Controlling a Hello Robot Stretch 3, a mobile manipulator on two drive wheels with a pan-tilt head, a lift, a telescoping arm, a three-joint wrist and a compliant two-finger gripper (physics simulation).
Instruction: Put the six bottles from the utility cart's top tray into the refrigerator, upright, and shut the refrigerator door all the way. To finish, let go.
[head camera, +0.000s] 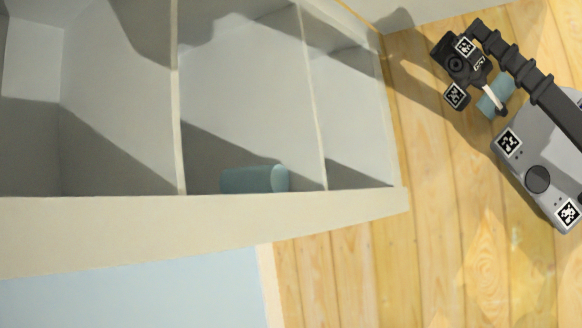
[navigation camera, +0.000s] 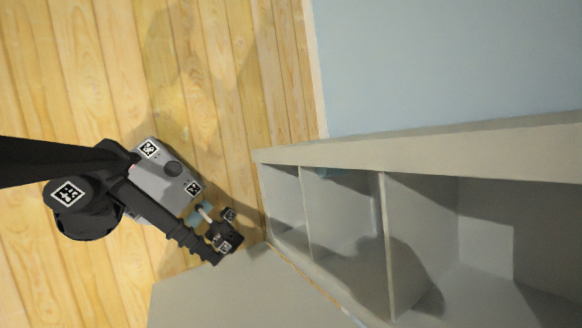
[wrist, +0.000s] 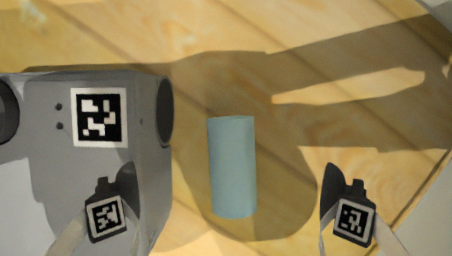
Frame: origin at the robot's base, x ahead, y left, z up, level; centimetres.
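Seen in the pictures: gripper, fingertip midpoint: (head camera: 483, 92) (navigation camera: 209, 216); robot's base, link origin: (head camera: 536, 178) (navigation camera: 172, 167).
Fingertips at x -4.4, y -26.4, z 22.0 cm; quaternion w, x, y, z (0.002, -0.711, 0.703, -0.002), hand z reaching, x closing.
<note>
Offsets run from my fingertips to a thing's middle. "*": to the spot under its first point.
My gripper (head camera: 478, 104) (navigation camera: 215, 210) (wrist: 229, 182) is open and points down above the floor beside my base. Its two fingers stand wide apart, with nothing held. A teal bottle @(dx -3.7, dy -0.3, dz -18.4 cm) (head camera: 504, 84) (navigation camera: 194, 218) (wrist: 232, 167) lies on its side on the wooden floor, below the gripper and between the fingers in the wrist view. Another teal bottle @(dx +50.3, dy -15.8, dz +32.5 cm) (head camera: 247, 180) (navigation camera: 326, 172) is inside the refrigerator (head camera: 200, 215) (navigation camera: 425, 150), near the side wall; whether it is upright is hard to tell. The refrigerator door (head camera: 440, 7) (navigation camera: 210, 295) stands open. The cart and the other bottles do not show.
My grey base (head camera: 520, 162) (navigation camera: 160, 190) (wrist: 50, 160) is close beside the floor bottle. The refrigerator's shelf edge @(* dx +32.4, dy -14.8, dz +68.0 cm) (head camera: 175, 100) (navigation camera: 387, 240) and the open door are near the arm. A blue wall (head camera: 125, 300) (navigation camera: 450, 60) stands beyond the refrigerator's side.
</note>
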